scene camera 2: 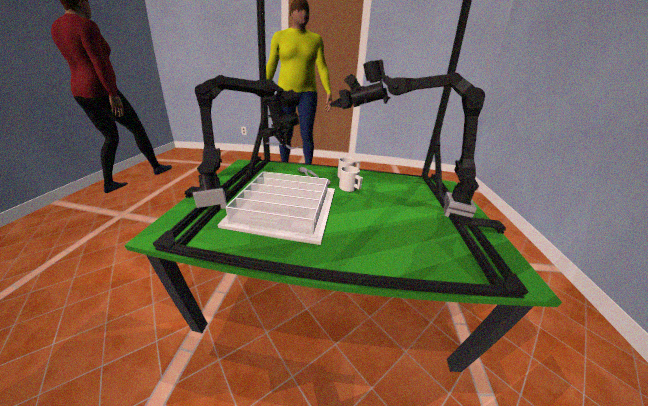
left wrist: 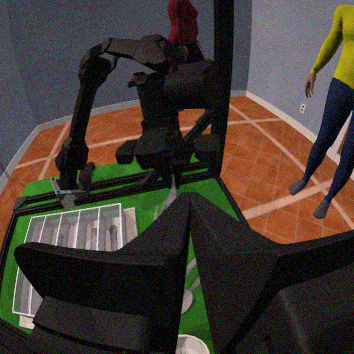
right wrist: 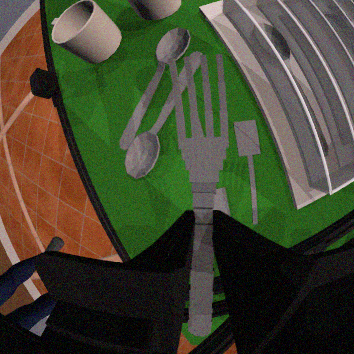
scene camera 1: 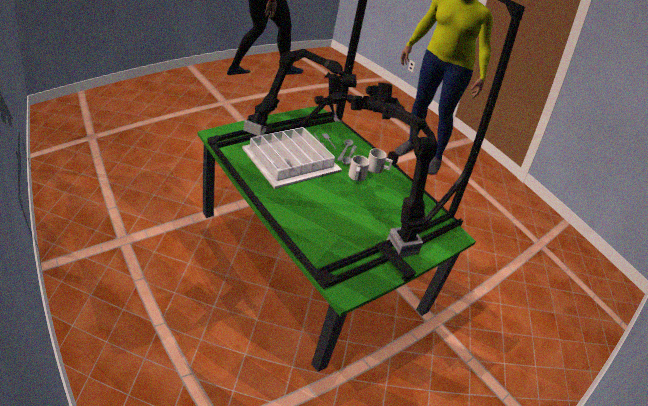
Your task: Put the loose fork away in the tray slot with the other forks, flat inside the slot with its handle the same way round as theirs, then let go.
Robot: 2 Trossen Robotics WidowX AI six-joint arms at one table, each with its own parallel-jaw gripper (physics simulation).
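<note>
The loose grey fork (right wrist: 204, 160) (left wrist: 172, 194) is held above the table, tines pointing away from the right wrist camera. My right gripper (right wrist: 201, 217) (scene camera 2: 285, 141) is shut on its handle, beyond the tray's far edge. The white tray (scene camera 1: 306, 170) (scene camera 2: 270, 226) (right wrist: 286, 165) has long parallel slots. A spoon-like piece (right wrist: 276, 41) lies in one slot in the right wrist view. I cannot make out which slot holds the other forks. My left gripper (left wrist: 188, 199) (scene camera 2: 334, 103) is shut and empty, high above the table's far side.
Two loose spoons (right wrist: 173, 46) (right wrist: 142, 155) and a spatula-like piece (right wrist: 247, 137) lie beside the tray. A pale piece (right wrist: 221, 201) is partly hidden behind the fork. Two mugs (scene camera 1: 358, 169) (scene camera 1: 377, 161) stand near the spoons. The left forearm reaches across the table's far side.
</note>
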